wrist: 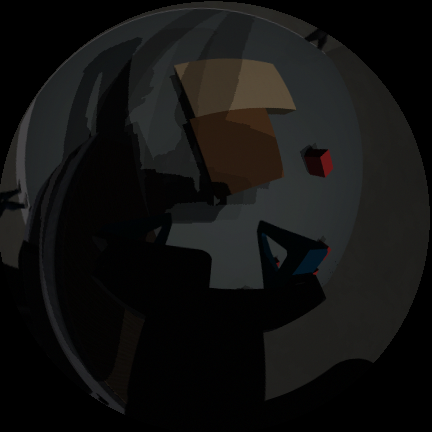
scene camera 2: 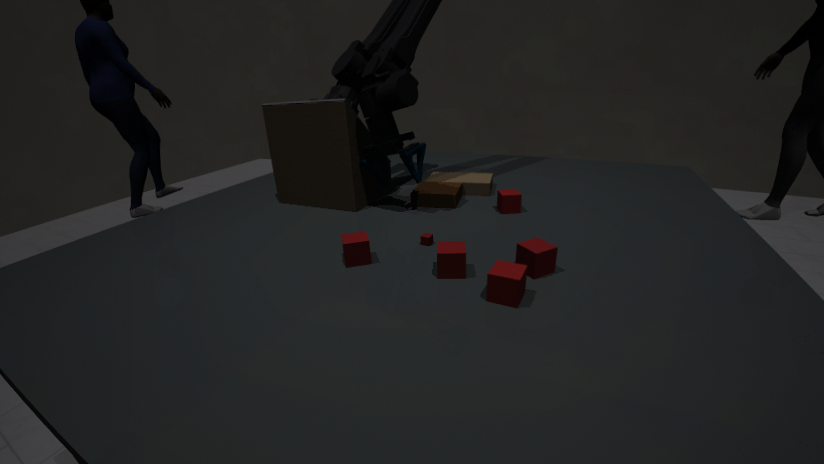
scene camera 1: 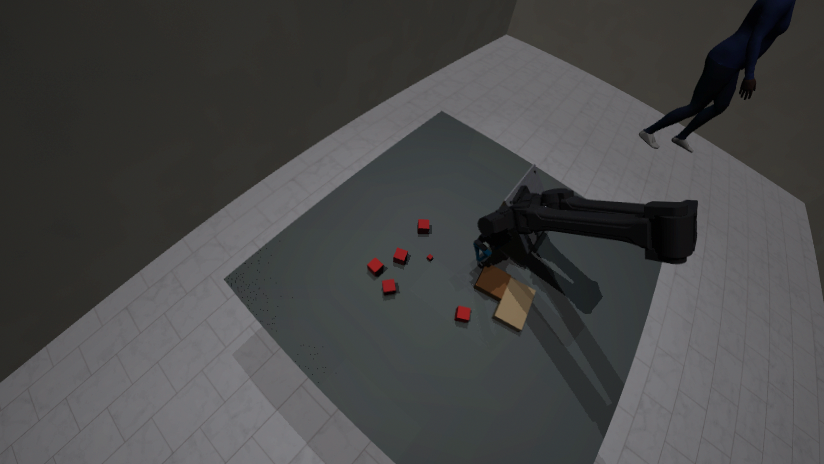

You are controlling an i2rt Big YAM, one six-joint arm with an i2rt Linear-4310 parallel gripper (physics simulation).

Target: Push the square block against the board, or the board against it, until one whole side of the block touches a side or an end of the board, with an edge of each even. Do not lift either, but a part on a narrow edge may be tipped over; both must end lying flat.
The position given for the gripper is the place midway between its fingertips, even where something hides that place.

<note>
In view: the gripper (scene camera 2: pixel 402 184), a tan board (scene camera 1: pixel 512 309) and a brown square block (scene camera 2: pixel 427 194).
The tan board shows as well in the wrist view (wrist: pixel 209 85) and in scene camera 2 (scene camera 2: pixel 476 184). The brown square block is seen too in the wrist view (wrist: pixel 238 149) and in scene camera 1 (scene camera 1: pixel 492 281). The gripper is seen too in the wrist view (wrist: pixel 214 221).
</note>
